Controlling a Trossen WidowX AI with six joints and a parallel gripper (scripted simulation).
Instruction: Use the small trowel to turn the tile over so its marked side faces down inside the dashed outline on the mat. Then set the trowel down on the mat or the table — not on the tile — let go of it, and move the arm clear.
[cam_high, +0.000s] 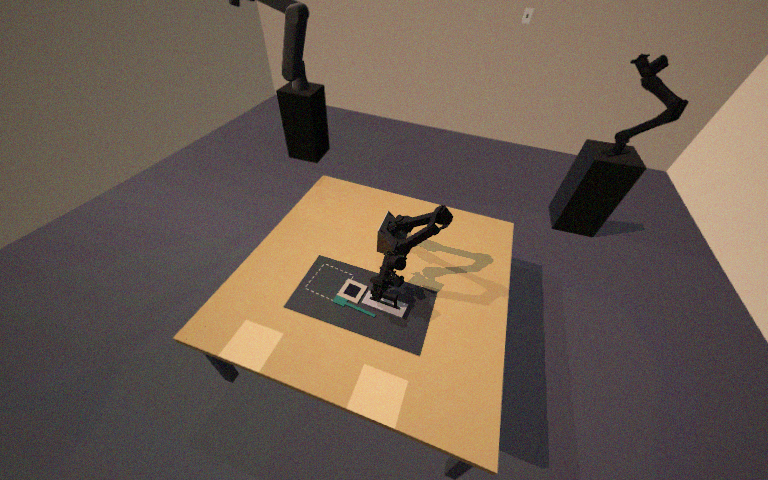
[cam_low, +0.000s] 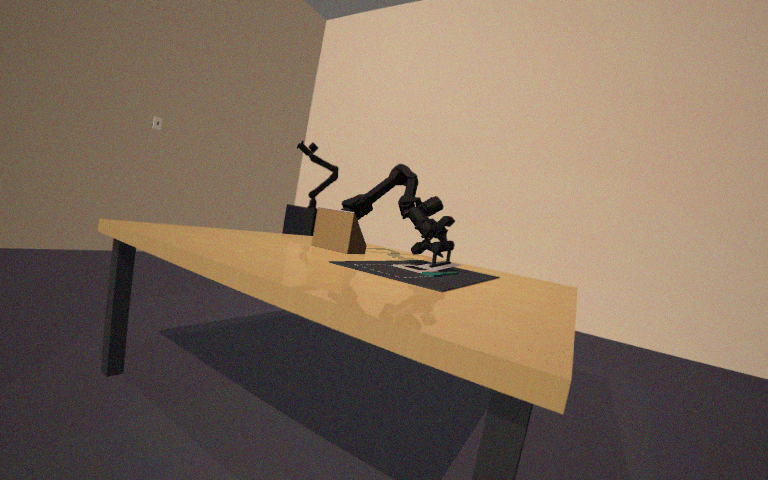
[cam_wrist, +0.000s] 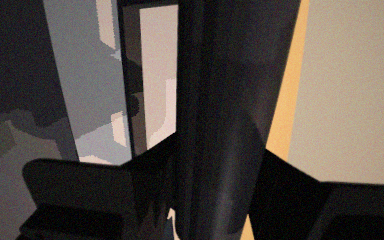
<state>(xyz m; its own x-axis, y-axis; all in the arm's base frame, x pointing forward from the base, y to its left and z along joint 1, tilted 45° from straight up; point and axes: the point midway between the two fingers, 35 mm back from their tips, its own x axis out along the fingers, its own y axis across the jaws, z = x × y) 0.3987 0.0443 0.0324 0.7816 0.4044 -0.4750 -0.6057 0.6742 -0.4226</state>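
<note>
My gripper tip is 8 cm to the left of the dark grey mat, 8 cm above it and 2 cm past it. Also, from my gripper tip: teal strip 12 cm to the right, 6 cm below, 3 cm ahead; then trowel 3 cm behind, 1 cm below; then tile 14 cm to the right, 6 cm below, 5 cm behind.
</note>
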